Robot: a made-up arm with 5 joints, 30 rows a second.
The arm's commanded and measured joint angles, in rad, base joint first. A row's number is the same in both.
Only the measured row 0 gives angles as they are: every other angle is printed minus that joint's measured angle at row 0.
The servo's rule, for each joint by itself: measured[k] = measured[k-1] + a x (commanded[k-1-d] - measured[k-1]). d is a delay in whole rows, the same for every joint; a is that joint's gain. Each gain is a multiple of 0.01, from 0.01 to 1. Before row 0 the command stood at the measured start. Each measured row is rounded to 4 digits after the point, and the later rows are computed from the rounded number. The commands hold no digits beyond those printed.
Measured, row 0:
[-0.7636 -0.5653 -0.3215 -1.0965 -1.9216]
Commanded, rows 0 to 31:
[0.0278 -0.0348 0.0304 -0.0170 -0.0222]
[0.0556 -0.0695 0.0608 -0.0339 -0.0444]
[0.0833 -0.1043 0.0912 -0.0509 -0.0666]
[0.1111 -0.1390 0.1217 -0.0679 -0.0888]
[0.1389 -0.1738 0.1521 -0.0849 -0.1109]
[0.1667 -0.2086 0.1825 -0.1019 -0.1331]
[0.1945 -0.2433 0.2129 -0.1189 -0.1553]
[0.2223 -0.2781 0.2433 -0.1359 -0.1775]
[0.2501 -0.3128 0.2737 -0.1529 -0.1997]
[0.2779 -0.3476 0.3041 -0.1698 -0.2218]
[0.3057 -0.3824 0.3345 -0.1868 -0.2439]
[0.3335 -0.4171 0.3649 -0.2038 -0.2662]
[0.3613 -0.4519 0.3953 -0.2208 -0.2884]
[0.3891 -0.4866 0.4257 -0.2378 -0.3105]
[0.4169 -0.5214 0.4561 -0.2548 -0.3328]
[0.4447 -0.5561 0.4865 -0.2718 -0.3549]
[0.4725 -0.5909 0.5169 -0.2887 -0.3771]
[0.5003 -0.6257 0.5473 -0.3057 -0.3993]
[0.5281 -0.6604 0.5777 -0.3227 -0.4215]
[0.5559 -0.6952 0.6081 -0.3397 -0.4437]
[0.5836 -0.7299 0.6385 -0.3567 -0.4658]
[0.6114 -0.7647 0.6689 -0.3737 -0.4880]
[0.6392 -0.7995 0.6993 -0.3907 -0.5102]
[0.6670 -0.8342 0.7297 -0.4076 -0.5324]
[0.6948 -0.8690 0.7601 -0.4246 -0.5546]
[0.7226 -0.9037 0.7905 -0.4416 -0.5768]
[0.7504 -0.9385 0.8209 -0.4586 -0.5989]
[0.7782 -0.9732 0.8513 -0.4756 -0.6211]
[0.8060 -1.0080 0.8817 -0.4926 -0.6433]
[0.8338 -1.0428 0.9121 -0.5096 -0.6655]
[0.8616 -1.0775 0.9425 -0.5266 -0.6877]
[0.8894 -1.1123 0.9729 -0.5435 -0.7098]
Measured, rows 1 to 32:
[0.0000 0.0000 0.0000 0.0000 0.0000]
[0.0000 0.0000 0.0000 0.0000 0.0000]
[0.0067 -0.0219 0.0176 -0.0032 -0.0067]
[0.0184 -0.0519 0.0427 -0.0090 -0.0180]
[0.0340 -0.0849 0.0708 -0.0170 -0.0326]
[0.0525 -0.1190 0.1003 -0.0267 -0.0495]
[0.0732 -0.1535 0.1303 -0.0378 -0.0679]
[0.0956 -0.1882 0.1606 -0.0500 -0.0875]
[0.1193 -0.2229 0.1909 -0.0631 -0.1078]
[0.1440 -0.2577 0.2213 -0.0769 -0.1287]
[0.1695 -0.2924 0.2517 -0.0913 -0.1500]
[0.1955 -0.3272 0.2821 -0.1062 -0.1715]
[0.2219 -0.3620 0.3125 -0.1215 -0.1932]
[0.2487 -0.3967 0.3429 -0.1371 -0.2151]
[0.2757 -0.4315 0.3733 -0.1530 -0.2371]
[0.3029 -0.4662 0.4037 -0.1691 -0.2591]
[0.3303 -0.5010 0.4341 -0.1854 -0.2812]
[0.3578 -0.5357 0.4645 -0.2018 -0.3033]
[0.3853 -0.5705 0.4949 -0.2183 -0.3254]
[0.4129 -0.6053 0.5253 -0.2349 -0.3476]
[0.4405 -0.6400 0.5557 -0.2516 -0.3698]
[0.4682 -0.6748 0.5861 -0.2683 -0.3920]
[0.4959 -0.7095 0.6165 -0.2851 -0.4141]
[0.5236 -0.7443 0.6469 -0.3019 -0.4363]
[0.5513 -0.7791 0.6773 -0.3188 -0.4585]
[0.5791 -0.8138 0.7077 -0.3357 -0.4807]
[0.6069 -0.8486 0.7381 -0.3526 -0.5029]
[0.6347 -0.8833 0.7685 -0.3695 -0.5251]
[0.6625 -0.9181 0.7989 -0.3864 -0.5472]
[0.6903 -0.9528 0.8293 -0.4033 -0.5694]
[0.7181 -0.9876 0.8597 -0.4203 -0.5916]
[0.7459 -1.0224 0.8901 -0.4373 -0.6138]
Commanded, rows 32 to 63:
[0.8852 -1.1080 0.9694 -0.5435 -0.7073]
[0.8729 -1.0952 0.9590 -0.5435 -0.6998]
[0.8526 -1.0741 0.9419 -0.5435 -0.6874]
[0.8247 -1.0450 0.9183 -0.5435 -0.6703]
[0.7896 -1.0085 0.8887 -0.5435 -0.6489]
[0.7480 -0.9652 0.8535 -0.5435 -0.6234]
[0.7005 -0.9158 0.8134 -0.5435 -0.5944]
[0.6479 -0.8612 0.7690 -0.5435 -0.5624]
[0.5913 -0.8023 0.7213 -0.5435 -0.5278]
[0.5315 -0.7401 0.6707 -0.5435 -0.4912]
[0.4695 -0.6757 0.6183 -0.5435 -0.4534]
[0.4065 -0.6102 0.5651 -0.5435 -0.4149]
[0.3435 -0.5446 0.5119 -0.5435 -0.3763]
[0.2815 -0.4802 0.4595 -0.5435 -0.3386]
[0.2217 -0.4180 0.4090 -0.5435 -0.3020]
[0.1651 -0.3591 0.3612 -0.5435 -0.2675]
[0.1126 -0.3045 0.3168 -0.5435 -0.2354]
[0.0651 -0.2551 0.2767 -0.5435 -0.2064]
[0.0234 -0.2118 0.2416 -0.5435 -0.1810]
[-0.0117 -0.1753 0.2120 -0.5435 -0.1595]
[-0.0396 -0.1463 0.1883 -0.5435 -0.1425]
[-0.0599 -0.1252 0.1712 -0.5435 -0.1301]
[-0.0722 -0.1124 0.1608 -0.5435 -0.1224]
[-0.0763 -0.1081 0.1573 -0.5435 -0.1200]
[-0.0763 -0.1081 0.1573 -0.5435 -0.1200]
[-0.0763 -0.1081 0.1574 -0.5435 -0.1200]
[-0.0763 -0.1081 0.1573 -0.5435 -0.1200]
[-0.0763 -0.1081 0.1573 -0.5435 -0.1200]
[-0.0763 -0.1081 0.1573 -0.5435 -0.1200]
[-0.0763 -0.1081 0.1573 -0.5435 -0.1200]
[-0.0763 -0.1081 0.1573 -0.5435 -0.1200]
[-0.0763 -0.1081 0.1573 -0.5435 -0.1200]
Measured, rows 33 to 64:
[0.7737 -1.0571 0.9205 -0.4543 -0.6360]
[0.8015 -1.0919 0.9509 -0.4712 -0.6581]
[0.8216 -1.1020 0.9616 -0.4849 -0.6729]
[0.8339 -1.0977 0.9601 -0.4960 -0.6810]
[0.8384 -1.0828 0.9495 -0.5050 -0.6829]
[0.8351 -1.0590 0.9314 -0.5123 -0.6791]
[0.8242 -1.0272 0.9066 -0.5182 -0.6700]
[0.8059 -0.9881 0.8758 -0.5230 -0.6560]
[0.7806 -0.9426 0.8396 -0.5269 -0.6375]
[0.7488 -0.8913 0.7987 -0.5301 -0.6150]
[0.7110 -0.8352 0.7538 -0.5326 -0.5888]
[0.6679 -0.7753 0.7056 -0.5347 -0.5595]
[0.6203 -0.7126 0.6550 -0.5364 -0.5277]
[0.5690 -0.6481 0.6029 -0.5377 -0.4939]
[0.5149 -0.5829 0.5501 -0.5388 -0.4586]
[0.4589 -0.5182 0.4976 -0.5397 -0.4226]
[0.4020 -0.4551 0.4462 -0.5404 -0.3864]
[0.3451 -0.3946 0.3969 -0.5410 -0.3507]
[0.2893 -0.3378 0.3504 -0.5415 -0.3161]
[0.2355 -0.2857 0.3077 -0.5419 -0.2832]
[0.1846 -0.2391 0.2694 -0.5422 -0.2525]
[0.1375 -0.1989 0.2361 -0.5424 -0.2246]
[0.0950 -0.1658 0.2084 -0.5426 -0.2000]
[0.0578 -0.1402 0.1868 -0.5428 -0.1790]
[0.0266 -0.1227 0.1717 -0.5429 -0.1620]
[0.0019 -0.1135 0.1633 -0.5430 -0.1494]
[-0.0169 -0.1101 0.1598 -0.5431 -0.1406]
[-0.0312 -0.1088 0.1584 -0.5432 -0.1344]
[-0.0420 -0.1084 0.1578 -0.5433 -0.1301]
[-0.0502 -0.1082 0.1575 -0.5433 -0.1271]
[-0.0565 -0.1081 0.1574 -0.5433 -0.1250]
[-0.0613 -0.1081 0.1573 -0.5433 -0.1235]

